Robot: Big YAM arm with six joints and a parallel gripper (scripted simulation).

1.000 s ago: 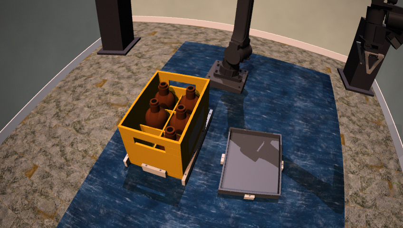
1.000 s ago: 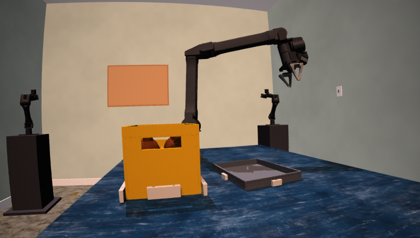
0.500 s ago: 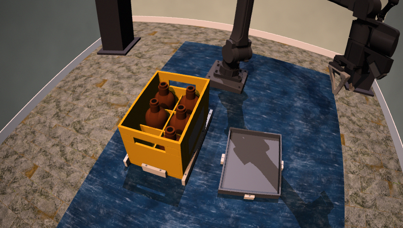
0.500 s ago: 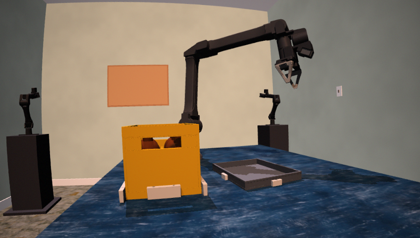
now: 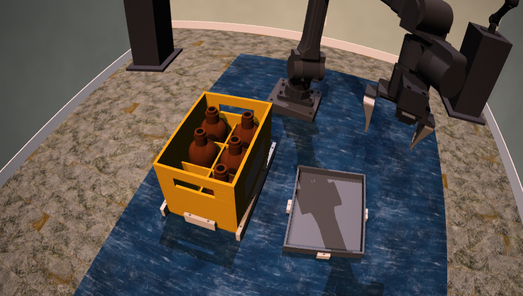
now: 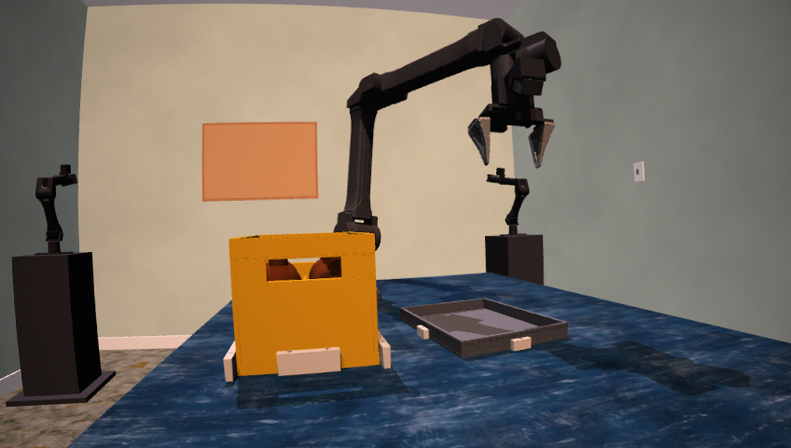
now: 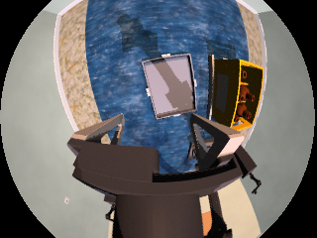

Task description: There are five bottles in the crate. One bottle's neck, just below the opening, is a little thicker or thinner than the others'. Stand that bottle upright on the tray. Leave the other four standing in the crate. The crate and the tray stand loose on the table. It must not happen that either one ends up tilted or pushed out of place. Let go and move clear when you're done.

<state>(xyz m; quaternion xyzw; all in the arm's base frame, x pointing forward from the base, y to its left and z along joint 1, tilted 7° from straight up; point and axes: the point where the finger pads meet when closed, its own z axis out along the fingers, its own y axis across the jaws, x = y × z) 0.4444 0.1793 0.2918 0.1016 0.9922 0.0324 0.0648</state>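
Now: the orange crate 360 mm to the right of my hand, 210 mm below it and 60 mm behind it. The rest, counted from my hand: dark grey tray 280 mm below, 70 mm to the right, 20 mm behind.
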